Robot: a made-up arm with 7 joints.
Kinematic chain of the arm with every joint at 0, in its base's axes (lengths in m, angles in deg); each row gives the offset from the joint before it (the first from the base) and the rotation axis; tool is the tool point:
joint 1: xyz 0 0 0.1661 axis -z
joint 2: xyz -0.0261 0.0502 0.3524 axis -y
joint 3: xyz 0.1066 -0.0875 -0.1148 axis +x
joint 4: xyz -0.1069 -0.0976 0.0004 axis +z
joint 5: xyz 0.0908 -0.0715 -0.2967 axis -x
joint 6: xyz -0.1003 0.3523 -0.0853 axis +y
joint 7: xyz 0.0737 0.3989 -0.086 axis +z
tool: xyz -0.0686 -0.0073 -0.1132
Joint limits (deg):
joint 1: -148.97..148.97
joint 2: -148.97..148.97
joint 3: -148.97..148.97
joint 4: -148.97..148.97
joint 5: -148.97..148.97
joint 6: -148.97..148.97
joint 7: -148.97..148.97
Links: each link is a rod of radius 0.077 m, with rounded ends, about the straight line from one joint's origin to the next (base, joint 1, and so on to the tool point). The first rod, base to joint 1, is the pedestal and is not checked.
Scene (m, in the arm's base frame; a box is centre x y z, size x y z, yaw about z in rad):
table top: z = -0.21
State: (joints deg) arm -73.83 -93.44 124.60 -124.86 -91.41 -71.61 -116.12
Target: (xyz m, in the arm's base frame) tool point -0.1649 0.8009 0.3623
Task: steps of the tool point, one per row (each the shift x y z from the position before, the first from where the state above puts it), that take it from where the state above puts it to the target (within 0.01 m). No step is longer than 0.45 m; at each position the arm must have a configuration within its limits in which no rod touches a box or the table.
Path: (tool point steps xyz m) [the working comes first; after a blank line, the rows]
Joints at the target: -72.30 -12.36 148.97 -91.30 -8.30 -47.93 -109.33
Straight joint move there: touches the table top.

1: -0.0341 -0.0463 -0.2074
2: -0.0653 -0.0113 -0.1874
3: -0.0978 0.0103 -0.1523
4: -0.1257 0.0194 -0.1049
5: -0.1443 0.0188 -0.0496
6: -0.1483 0.0129 0.0095
7: -0.1369 0.0075 0.0663
8: -0.1168 0.2976 -0.0997
9: -0.0344 0.3583 -0.0281
10: 0.0820 0.3683 0.0601
11: 0.2103 0.3036 0.1461
12: 0.3110 0.1591 0.2046

